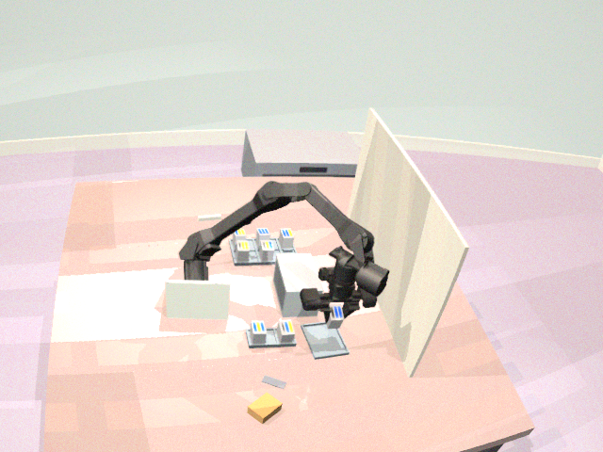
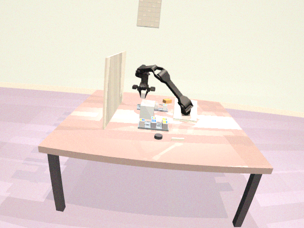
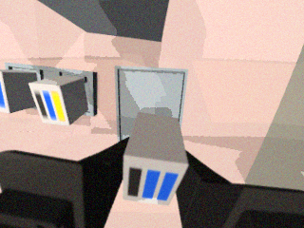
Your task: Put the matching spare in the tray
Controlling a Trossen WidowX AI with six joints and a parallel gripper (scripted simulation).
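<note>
My gripper tip is 10 mm past the flat tray, 10 mm to the right of it and 80 mm above it. The rest, counted from my gripper tip: grey spare 30 mm above; then tall beige panel 210 mm ahead, 170 mm to the left, 140 mm above; then mounted unit 40 mm behind, 190 mm to the left, 30 mm below.
</note>
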